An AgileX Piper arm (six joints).
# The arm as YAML. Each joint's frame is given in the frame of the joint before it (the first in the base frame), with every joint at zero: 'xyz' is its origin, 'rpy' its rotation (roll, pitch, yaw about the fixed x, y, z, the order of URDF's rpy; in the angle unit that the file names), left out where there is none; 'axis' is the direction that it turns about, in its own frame. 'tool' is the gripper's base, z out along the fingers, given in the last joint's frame.
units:
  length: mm
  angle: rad
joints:
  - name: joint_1
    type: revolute
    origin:
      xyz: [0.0, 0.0, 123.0]
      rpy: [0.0, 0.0, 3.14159]
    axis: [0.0, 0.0, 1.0]
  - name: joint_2
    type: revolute
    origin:
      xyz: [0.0, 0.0, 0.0]
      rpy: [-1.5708, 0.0, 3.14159]
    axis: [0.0, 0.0, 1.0]
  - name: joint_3
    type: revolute
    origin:
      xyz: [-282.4, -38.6, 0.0]
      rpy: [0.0, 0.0, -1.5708]
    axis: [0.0, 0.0, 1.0]
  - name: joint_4
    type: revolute
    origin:
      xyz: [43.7, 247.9, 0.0]
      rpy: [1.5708, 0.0, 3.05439]
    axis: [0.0, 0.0, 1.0]
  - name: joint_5
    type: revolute
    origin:
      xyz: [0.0, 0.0, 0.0]
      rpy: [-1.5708, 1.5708, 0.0]
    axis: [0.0, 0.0, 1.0]
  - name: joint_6
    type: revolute
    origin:
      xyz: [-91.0, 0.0, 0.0]
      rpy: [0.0, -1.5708, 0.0]
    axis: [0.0, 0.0, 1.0]
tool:
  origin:
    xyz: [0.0, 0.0, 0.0]
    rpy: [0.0, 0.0, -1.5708]
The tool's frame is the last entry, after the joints.
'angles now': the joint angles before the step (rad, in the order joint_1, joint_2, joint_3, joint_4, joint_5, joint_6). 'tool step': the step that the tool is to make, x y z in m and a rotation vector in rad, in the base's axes. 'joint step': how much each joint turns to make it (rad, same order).
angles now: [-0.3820 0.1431 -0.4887 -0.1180 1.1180 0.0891]
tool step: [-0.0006 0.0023 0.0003 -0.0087 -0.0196 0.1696]
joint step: [0.1707 -0.0204 0.0003 -0.0029 -0.0011 0.0001]
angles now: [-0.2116 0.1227 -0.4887 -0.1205 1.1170 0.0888]
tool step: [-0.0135 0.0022 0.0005 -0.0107 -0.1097 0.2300]
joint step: [0.2297 -0.1090 -0.0001 0.0004 -0.0010 -0.0004]
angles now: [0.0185 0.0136 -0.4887 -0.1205 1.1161 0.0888]
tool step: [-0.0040 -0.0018 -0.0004 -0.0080 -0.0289 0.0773]
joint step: [0.0842 -0.0321 0.0000 -0.0119 0.0038 -0.0001]
